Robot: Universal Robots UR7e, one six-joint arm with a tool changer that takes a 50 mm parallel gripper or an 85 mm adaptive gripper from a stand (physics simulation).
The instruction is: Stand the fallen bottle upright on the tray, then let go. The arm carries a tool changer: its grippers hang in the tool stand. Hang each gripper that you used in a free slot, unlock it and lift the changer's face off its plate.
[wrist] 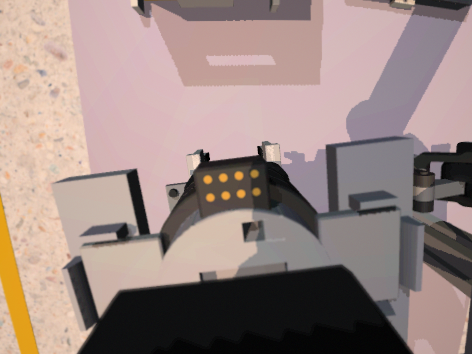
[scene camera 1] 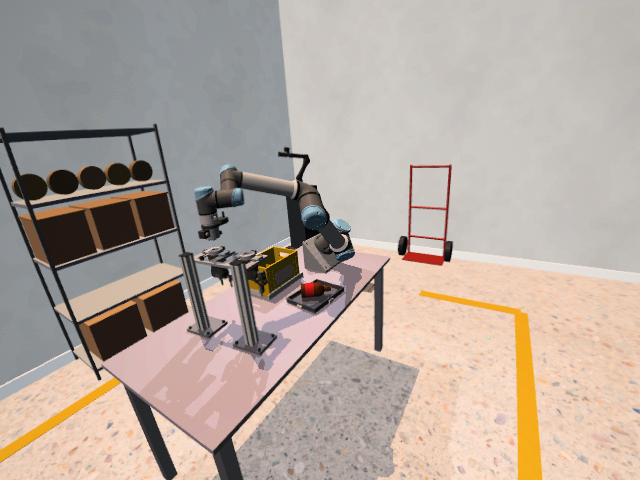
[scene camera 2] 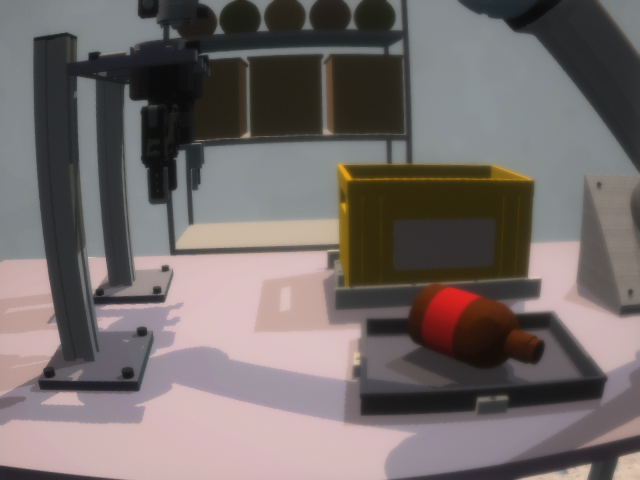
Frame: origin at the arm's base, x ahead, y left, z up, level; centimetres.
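Seen in the pictures: end effector, tool point: [scene camera 2: 177, 21]; arm's base, origin of the base link: [scene camera 1: 323, 244].
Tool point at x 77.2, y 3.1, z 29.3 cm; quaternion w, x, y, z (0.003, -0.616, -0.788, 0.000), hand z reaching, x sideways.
Offsets run from my tool point to a thing's top centre. "spot": to the spot under its first point.
The brown bottle @[dx -39.4, dy +21.8, dz -33.6 cm] [scene camera 1: 319, 289] [scene camera 2: 473, 328] with a red label lies on its side on the black tray @[spot: dx -34.1, dy +31.4, dz -40.2 cm] [scene camera 2: 439, 401], its neck to the right in scene camera 2. The arm's changer face [scene camera 1: 210, 235] carries no gripper and is above the far slot of the tool stand [scene camera 1: 247, 304] [scene camera 2: 62, 206]. Below it hangs the parallel gripper [wrist: 232, 154]; its fingertips stand apart with nothing between them. Its round plate @[spot: dx -2.4, dy -0.6, dz -5.5 cm] [wrist: 240, 230] and gold contacts show in the wrist view. The adaptive gripper [scene camera 2: 161, 183] hangs in the near slot; its finger opening is unclear.
A yellow crate @[dx -36.4, dy -8.9, dz -24.0 cm] [scene camera 1: 284, 273] [scene camera 2: 434, 232] stands behind the tray, between the stand and the arm's wedge-shaped base [scene camera 1: 317, 256] [scene camera 2: 602, 253]. The stand's two posts rise from bolted foot plates @[spot: dx +3.3, dy +25.2, dz -40.3 cm] [scene camera 2: 98, 356]. A shelf unit [scene camera 1: 168, 196] stands behind the table; a red hand truck [scene camera 1: 430, 207] stands beyond it.
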